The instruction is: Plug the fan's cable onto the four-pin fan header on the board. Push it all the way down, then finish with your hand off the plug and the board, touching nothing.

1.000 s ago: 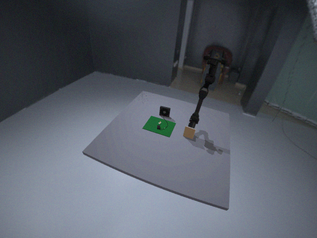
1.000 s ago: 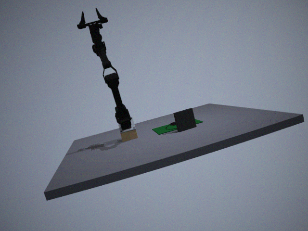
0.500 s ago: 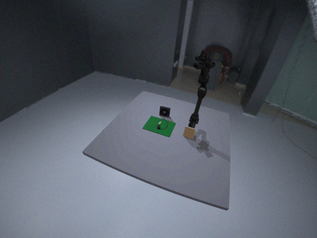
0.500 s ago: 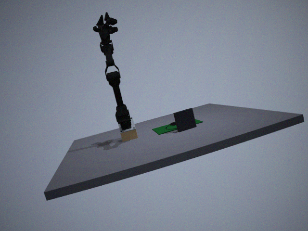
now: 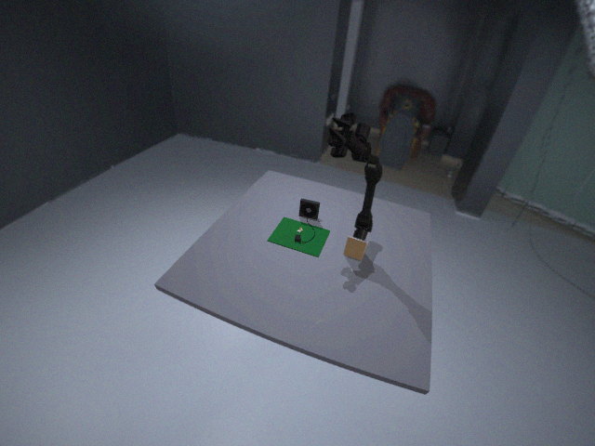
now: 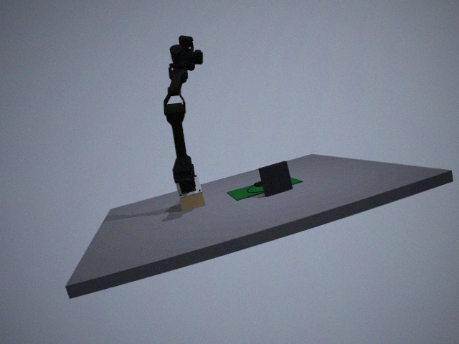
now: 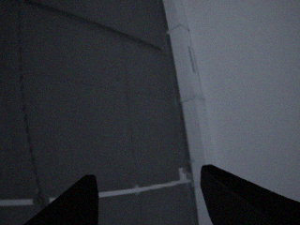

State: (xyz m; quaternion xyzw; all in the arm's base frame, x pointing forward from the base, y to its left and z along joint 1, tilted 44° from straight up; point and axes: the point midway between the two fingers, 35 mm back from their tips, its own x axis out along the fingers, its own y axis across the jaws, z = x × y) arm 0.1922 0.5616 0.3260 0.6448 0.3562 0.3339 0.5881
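The fan plug is 73 cm below my gripper tip, 14 cm to the right of it and 13 cm ahead of it. Round my gripper tip: green board 76 cm below, 18 cm to the right, 13 cm ahead; then dark square fan 69 cm below, 37 cm to the right, 16 cm ahead.
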